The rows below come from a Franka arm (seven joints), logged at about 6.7 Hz.
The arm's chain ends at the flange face. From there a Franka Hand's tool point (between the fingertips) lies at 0.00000 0.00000 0.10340 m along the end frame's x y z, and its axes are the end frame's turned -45 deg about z.
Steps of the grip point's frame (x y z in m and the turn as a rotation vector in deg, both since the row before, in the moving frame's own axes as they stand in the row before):
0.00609 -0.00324 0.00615 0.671 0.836 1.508
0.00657 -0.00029 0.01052 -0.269 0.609 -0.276
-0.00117 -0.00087 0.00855 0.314 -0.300 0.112
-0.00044 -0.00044 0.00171 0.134 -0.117 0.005
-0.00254 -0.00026 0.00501 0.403 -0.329 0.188
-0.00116 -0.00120 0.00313 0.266 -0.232 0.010
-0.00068 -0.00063 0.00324 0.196 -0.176 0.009
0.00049 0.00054 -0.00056 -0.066 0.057 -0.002
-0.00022 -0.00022 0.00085 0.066 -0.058 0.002
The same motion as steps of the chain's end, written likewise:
0.00178 -0.00468 0.00617 1.066 0.117 1.508
0.00332 -0.00441 0.01053 0.240 0.621 -0.276
-0.00066 0.00023 0.00855 0.010 -0.434 0.112
-0.00030 0.00002 0.00171 0.012 -0.177 0.005
-0.00105 0.00171 0.00501 0.052 -0.518 0.188
-0.00103 0.00002 0.00313 0.024 -0.352 0.010
-0.00045 0.00006 0.00324 0.014 -0.263 0.009
0.00057 0.00002 -0.00056 -0.006 0.087 -0.002
-0.00015 0.00001 0.00085 0.006 -0.088 0.002

